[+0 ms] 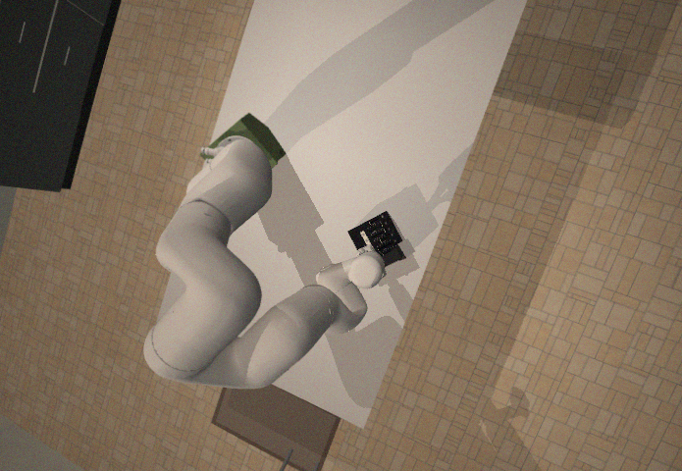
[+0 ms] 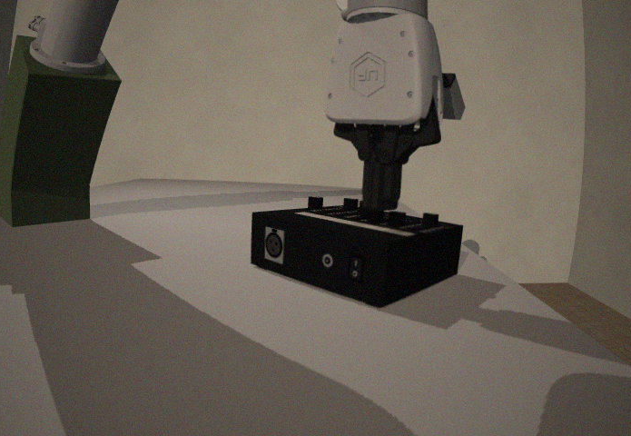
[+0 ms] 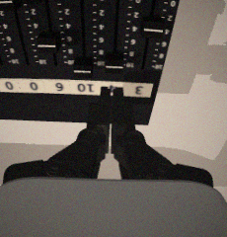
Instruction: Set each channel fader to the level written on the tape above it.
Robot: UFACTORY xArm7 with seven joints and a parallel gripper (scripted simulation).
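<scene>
Now: the master fader cap 4 cm behind my hand, 11 cm to the left of it and 3 cm below it.
</scene>
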